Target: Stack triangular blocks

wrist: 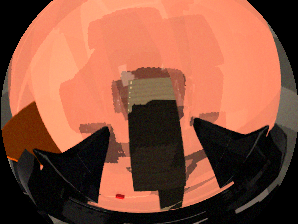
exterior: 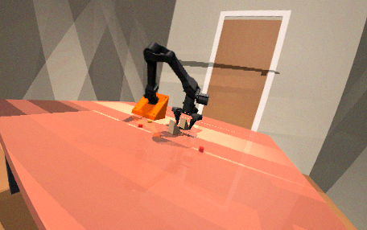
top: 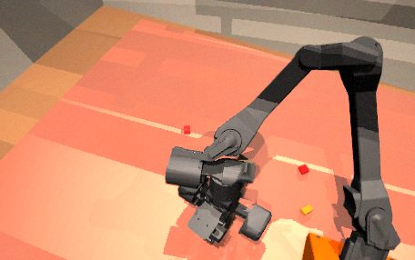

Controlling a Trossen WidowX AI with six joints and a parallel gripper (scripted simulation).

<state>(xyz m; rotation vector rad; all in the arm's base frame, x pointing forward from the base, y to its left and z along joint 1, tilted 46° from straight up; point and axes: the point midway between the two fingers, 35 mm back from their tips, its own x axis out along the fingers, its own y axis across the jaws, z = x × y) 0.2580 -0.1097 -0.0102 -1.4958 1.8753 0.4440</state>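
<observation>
The tan triangular block is 1 cm above my gripper tip. The rest, counted from my gripper tip: small yellow cube 18 cm behind, 8 cm to the right.
</observation>
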